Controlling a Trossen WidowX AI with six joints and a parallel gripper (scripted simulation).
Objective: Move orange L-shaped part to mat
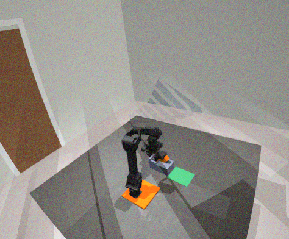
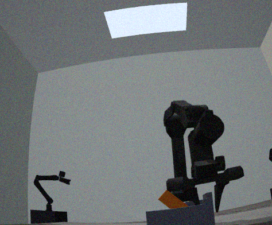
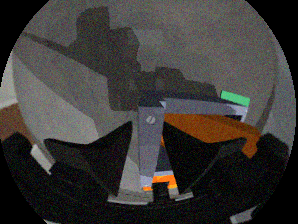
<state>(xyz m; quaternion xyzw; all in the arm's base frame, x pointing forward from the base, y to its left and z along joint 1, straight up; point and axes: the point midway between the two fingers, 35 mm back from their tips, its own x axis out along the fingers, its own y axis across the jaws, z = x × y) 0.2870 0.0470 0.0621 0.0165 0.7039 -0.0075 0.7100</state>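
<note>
The orange L-shaped part is 10 mm behind my gripper tip, 60 mm to the right of it and 10 mm above it. The rest, counted from my gripper tip: tray wall: 30 mm ahead, 100 mm to the right, 10 mm above; green mat: 20 mm behind, 220 mm to the right, 50 mm below.
</note>
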